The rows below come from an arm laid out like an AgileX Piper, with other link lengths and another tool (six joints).
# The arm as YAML. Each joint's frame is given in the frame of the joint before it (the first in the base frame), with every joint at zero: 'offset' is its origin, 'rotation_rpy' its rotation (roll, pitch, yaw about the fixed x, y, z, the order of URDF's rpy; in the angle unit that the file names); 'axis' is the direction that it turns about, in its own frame. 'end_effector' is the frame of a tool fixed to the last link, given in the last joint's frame.
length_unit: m
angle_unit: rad
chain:
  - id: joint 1
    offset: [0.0, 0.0, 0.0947]
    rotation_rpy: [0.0, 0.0, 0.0]
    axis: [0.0, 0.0, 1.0]
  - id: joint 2
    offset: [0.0, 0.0, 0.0]
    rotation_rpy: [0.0, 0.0, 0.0]
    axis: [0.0, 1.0, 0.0]
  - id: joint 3
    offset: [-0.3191, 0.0, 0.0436]
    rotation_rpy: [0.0, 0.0, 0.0]
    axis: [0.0, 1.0, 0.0]
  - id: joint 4
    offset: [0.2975, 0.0, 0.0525]
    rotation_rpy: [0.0, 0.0, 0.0]
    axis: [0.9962, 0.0, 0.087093]
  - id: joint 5
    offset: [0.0, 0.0, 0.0]
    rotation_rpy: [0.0, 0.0, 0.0]
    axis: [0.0, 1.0, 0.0]
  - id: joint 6
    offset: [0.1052, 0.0, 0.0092]
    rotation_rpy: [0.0, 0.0, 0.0]
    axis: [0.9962, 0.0, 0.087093]
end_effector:
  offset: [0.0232, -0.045, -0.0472]
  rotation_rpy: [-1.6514, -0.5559, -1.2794]
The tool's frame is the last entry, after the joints.
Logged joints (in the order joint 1, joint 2, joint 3, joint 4, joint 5, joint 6), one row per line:
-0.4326 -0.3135 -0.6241 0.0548 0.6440 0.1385
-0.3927 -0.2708 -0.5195 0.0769 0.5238 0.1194
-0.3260 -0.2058 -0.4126 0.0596 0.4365 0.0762
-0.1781 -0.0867 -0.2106 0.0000 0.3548 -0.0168
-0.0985 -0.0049 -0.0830 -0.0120 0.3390 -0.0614
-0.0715 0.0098 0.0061 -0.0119 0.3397 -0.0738
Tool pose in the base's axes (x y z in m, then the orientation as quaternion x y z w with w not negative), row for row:
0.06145 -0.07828 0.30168 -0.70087 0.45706 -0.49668 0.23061
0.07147 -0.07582 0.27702 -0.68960 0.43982 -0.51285 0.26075
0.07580 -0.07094 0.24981 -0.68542 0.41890 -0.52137 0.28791
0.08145 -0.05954 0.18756 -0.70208 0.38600 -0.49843 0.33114
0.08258 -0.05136 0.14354 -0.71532 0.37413 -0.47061 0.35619
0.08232 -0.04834 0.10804 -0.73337 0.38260 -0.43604 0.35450
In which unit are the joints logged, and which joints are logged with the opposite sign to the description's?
The joints are logged in radians. Opposite sign: joint 2, joint 6.
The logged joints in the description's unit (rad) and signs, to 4 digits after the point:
-0.4326 0.3135 -0.6241 0.0548 0.6440 -0.1385
-0.3927 0.2708 -0.5195 0.0769 0.5238 -0.1194
-0.3260 0.2058 -0.4126 0.0596 0.4365 -0.0762
-0.1781 0.0867 -0.2106 0.0000 0.3548 0.0168
-0.0985 0.0049 -0.0830 -0.0120 0.3390 0.0614
-0.0715 -0.0098 0.0061 -0.0119 0.3397 0.0738

